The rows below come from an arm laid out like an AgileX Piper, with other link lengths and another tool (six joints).
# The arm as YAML. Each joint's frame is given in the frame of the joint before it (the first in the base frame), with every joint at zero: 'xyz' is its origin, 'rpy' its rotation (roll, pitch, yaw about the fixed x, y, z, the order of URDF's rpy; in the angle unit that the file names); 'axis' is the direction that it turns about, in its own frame. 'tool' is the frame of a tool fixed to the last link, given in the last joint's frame.
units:
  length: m
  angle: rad
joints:
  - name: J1
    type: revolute
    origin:
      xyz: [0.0, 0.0, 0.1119]
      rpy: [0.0, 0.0, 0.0]
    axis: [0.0, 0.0, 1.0]
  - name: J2
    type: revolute
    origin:
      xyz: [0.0, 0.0, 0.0]
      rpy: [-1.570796, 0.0, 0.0]
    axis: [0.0, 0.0, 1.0]
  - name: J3
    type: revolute
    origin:
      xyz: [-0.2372, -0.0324, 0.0]
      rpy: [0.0, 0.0, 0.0]
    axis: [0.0, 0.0, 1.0]
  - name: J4
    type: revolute
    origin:
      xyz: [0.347, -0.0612, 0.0]
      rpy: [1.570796, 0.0, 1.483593]
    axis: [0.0, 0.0, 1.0]
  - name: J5
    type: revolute
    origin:
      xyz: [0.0, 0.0, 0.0]
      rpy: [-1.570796, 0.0, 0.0]
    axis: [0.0, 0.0, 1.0]
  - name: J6
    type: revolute
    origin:
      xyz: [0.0, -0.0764, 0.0]
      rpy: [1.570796, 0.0, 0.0]
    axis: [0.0, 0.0, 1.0]
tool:
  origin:
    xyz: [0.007, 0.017, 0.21]
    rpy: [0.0, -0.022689, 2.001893]
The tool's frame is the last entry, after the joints.
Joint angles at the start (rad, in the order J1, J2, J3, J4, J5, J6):
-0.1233, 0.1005, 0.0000, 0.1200, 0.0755, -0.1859
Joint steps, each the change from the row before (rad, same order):
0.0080, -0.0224, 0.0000, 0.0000, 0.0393, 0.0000
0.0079, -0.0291, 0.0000, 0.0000, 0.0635, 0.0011
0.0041, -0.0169, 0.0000, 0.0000, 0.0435, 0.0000
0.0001, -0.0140, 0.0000, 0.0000, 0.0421, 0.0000
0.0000, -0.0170, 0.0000, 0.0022, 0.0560, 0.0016
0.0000, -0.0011, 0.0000, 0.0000, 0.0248, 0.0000
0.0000, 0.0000, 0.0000, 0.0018, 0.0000, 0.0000
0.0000, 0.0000, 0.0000, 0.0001, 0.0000, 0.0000
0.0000, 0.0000, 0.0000, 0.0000, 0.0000, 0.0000
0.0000, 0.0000, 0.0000, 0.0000, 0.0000, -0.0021
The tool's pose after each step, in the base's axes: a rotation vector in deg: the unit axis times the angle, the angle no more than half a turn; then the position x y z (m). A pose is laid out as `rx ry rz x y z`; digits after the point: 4 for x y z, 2 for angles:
92.13 55.51 75.58 0.4002 -0.0258 0.1586
93.62 57.34 75.02 0.3965 -0.0200 0.1524
94.78 58.67 74.42 0.3938 -0.0167 0.1469
96.07 59.81 73.59 0.3909 -0.0149 0.1407
98.00 61.26 72.55 0.3867 -0.0124 0.1319
99.11 62.15 71.77 0.3849 -0.0114 0.1256
99.18 62.11 71.85 0.3849 -0.0113 0.1256
99.18 62.11 71.86 0.3849 -0.0112 0.1256
99.18 62.11 71.86 0.3849 -0.0112 0.1256
99.09 62.19 71.79 0.3849 -0.0113 0.1256

